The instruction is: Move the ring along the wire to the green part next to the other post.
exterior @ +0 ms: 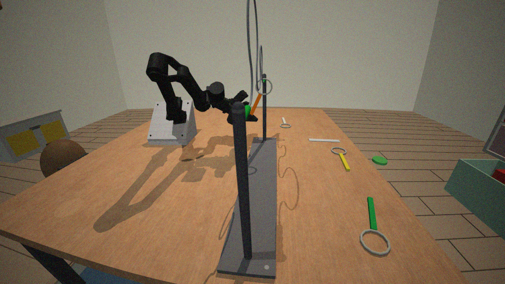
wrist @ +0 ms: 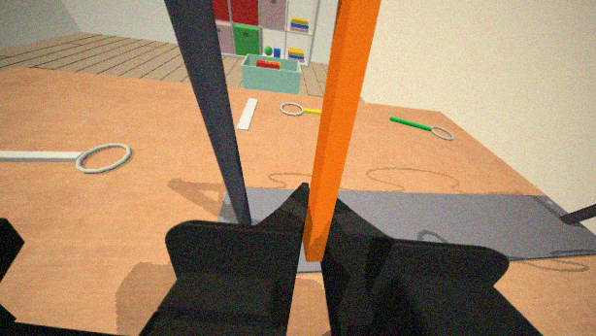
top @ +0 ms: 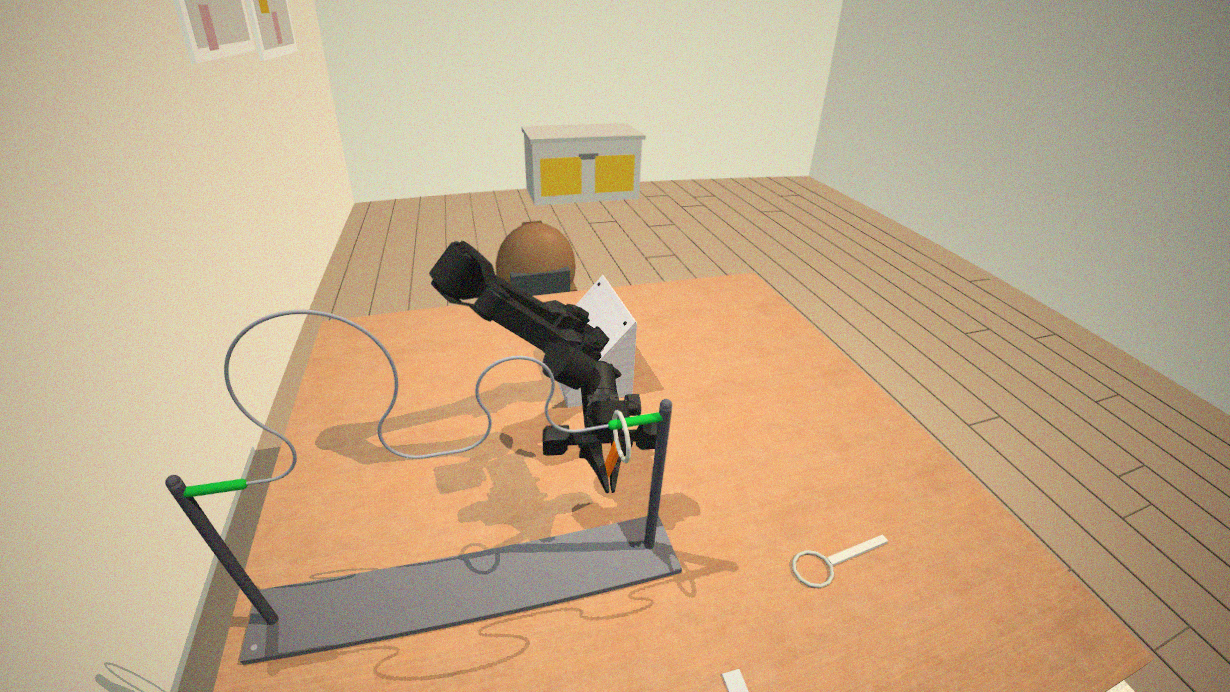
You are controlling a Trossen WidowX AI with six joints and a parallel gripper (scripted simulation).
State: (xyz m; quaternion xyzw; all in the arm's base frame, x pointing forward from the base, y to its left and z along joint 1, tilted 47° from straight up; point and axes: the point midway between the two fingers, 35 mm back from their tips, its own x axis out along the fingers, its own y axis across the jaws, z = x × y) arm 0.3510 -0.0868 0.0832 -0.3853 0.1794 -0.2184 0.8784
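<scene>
Right now my gripper tip is 10 mm short of the orange-handled ring and 100 mm below it. Round my gripper tip: white strip (330 mm ahead, 60 mm to the left, 130 mm below); white-handled ring (180 mm ahead, 320 mm to the left, 120 mm below); ring with handle (340 mm ahead, 100 mm to the right, 120 mm below).
</scene>
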